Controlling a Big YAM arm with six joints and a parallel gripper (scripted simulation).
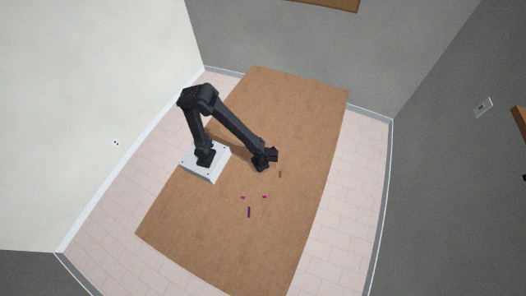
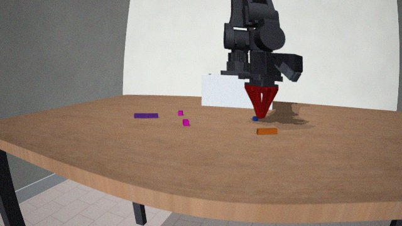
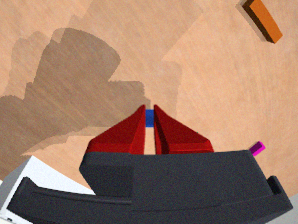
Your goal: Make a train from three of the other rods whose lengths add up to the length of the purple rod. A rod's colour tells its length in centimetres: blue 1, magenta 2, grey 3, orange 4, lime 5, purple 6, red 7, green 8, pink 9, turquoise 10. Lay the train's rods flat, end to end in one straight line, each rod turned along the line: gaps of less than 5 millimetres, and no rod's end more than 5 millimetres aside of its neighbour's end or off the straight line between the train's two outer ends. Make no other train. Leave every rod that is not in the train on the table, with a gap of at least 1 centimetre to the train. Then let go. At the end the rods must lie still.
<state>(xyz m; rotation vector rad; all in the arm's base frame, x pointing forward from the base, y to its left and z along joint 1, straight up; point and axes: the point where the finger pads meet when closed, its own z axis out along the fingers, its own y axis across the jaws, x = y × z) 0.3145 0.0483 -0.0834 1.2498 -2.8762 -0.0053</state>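
Now: hand 120 mm short of the orange rod and 10 mm above it. Also, from my hand: purple rod: 270 mm to the right, 10 mm below.
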